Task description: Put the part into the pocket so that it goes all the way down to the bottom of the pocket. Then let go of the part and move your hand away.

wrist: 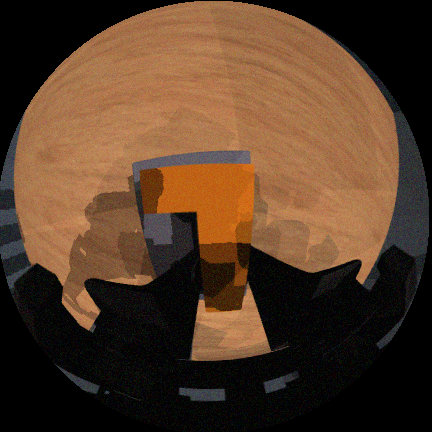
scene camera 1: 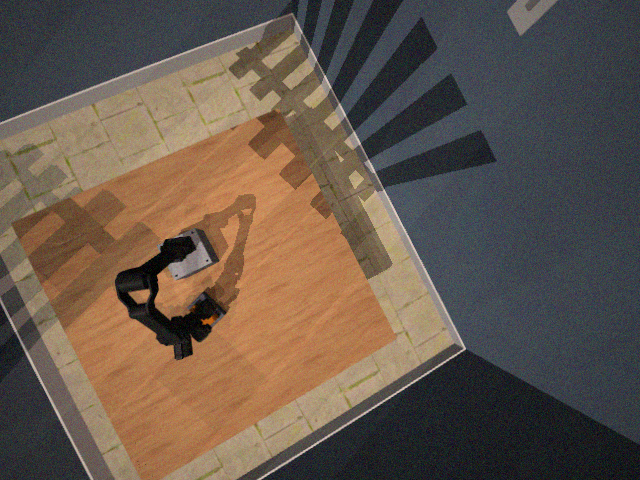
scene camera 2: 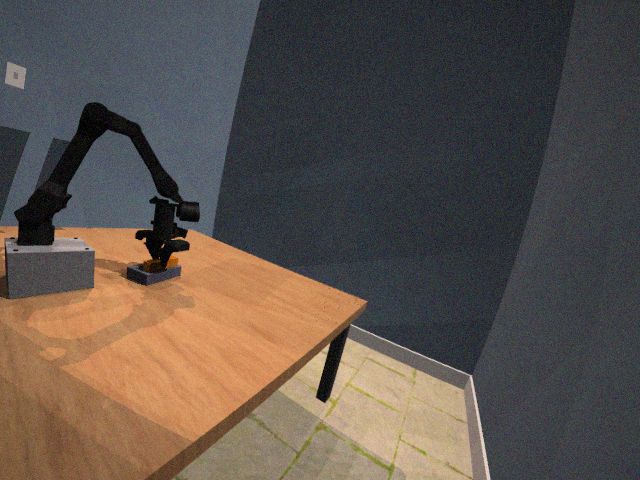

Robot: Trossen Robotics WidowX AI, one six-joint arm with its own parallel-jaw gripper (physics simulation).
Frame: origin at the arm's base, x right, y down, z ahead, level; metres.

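Seen in the pictures: gripper, fingertip midpoint: (wrist: 221, 249) (scene camera 1: 201, 314) (scene camera 2: 159, 265); arm's base, origin of the base link: (scene camera 1: 185, 246) (scene camera 2: 35, 242).
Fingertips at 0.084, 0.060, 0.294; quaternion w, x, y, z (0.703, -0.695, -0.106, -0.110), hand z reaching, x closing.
Note:
Pixels of each thing's top centre, then the offset from my fingertips to it, as dx, dy, dz. Level surfaces: height alone.
- orange L-shaped part, middle of its top: (wrist: 200, 261) (scene camera 2: 158, 258) (scene camera 1: 202, 314) -0.016, -0.021, +0.000
- low grey-blue block, middle of its top: (wrist: 195, 244) (scene camera 2: 155, 266) (scene camera 1: 205, 311) -0.020, +0.008, -0.005
- wooden table, its level: dy +0.045
The orange L-shaped part (scene camera 1: 208, 321) (scene camera 2: 153, 265) (wrist: 210, 190) is over the pocket of a low grey-blue block (scene camera 1: 218, 305) (scene camera 2: 138, 275) (wrist: 200, 158). In scene camera 2 its upper portion stands above the block's rim. In the wrist view the far rim and some of the pocket floor at the left show beside it; the part covers the right and near walls. Its underside is hidden, so I cannot tell its depth in the pocket. My gripper (scene camera 1: 204, 308) (scene camera 2: 160, 260) (wrist: 221, 249) is shut on the leg of the part, one finger on each side.
The grey arm base (scene camera 1: 193, 260) (scene camera 2: 51, 271) stands on the wooden table (scene camera 1: 289, 258) (scene camera 2: 232, 320), a short way from the block. The black arm arches from the base over to the block. Shadows fall across the table, and its edge shows in scene camera 2.

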